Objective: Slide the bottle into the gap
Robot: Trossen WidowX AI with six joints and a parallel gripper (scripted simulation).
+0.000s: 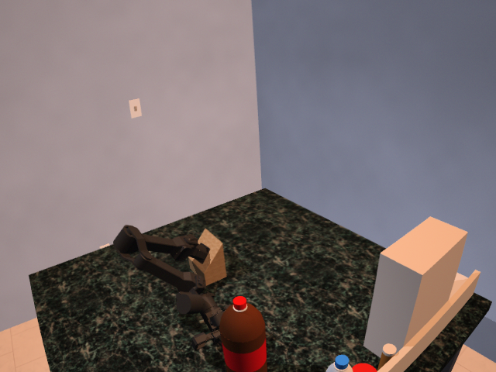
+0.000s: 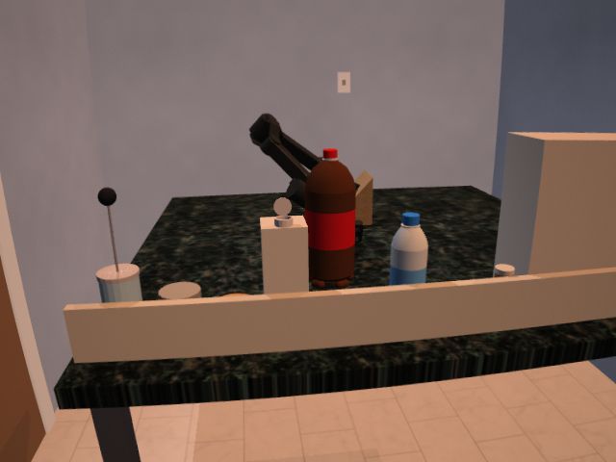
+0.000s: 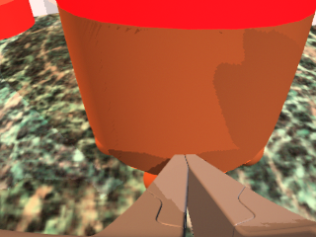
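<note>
My hand is 10 cm below the cola bottle, 9 cm short of it and 1 cm to the left of it. Also, from my hand: water bottle: 32 cm ahead, 8 cm to the left, 5 cm above; red lid: 32 cm ahead, 20 cm to the left, 3 cm below; rail: 37 cm ahead, 13 cm to the left.
</note>
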